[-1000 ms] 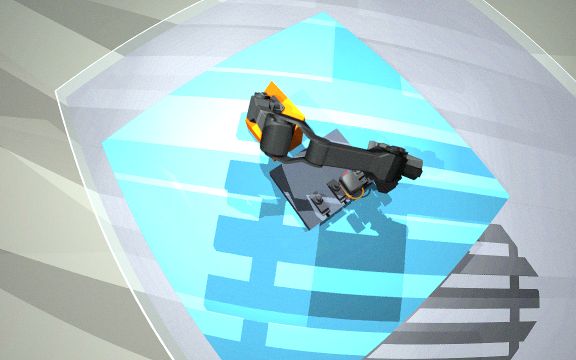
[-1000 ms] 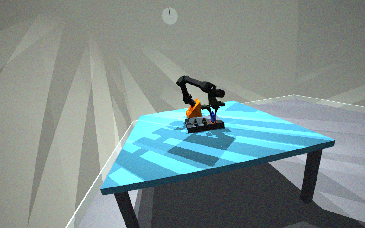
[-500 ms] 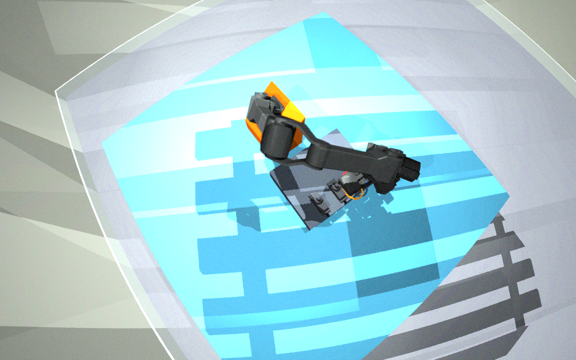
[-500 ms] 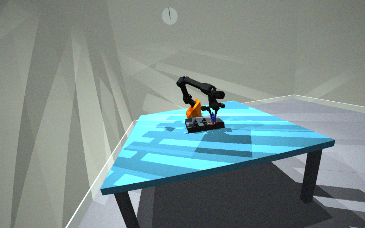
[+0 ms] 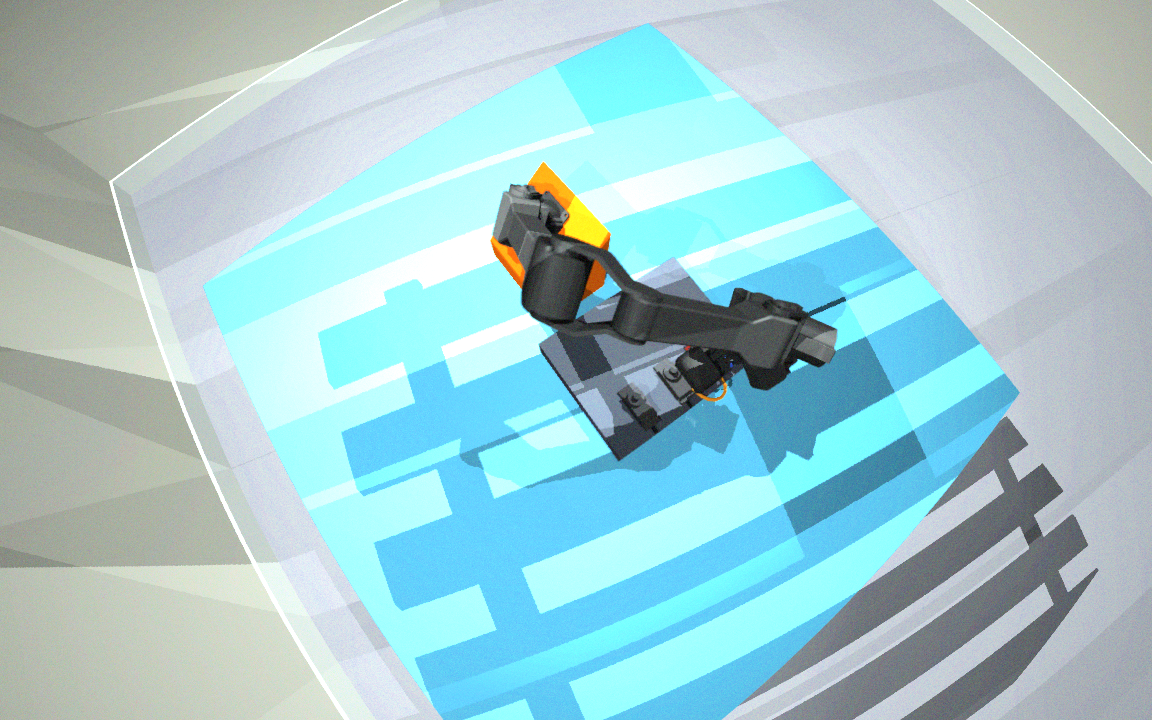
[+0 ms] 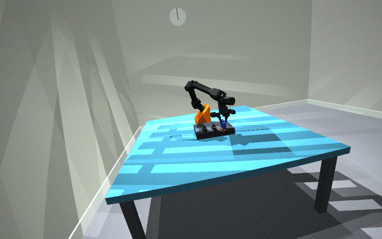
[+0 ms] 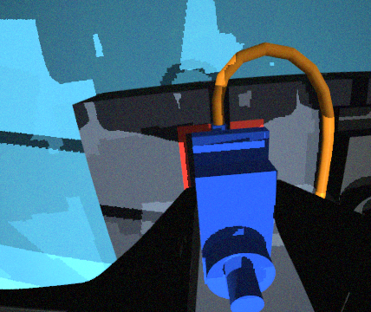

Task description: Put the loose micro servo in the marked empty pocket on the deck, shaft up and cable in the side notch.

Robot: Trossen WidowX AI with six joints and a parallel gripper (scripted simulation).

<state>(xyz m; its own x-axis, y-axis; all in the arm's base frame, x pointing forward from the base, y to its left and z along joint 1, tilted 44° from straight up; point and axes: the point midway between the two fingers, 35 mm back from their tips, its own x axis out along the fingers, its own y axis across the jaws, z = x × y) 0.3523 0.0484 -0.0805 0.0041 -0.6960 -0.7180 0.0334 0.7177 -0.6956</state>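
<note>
My gripper tip is 120 mm past the grey deck, 70 mm to the left of it and 60 mm above it.
</note>
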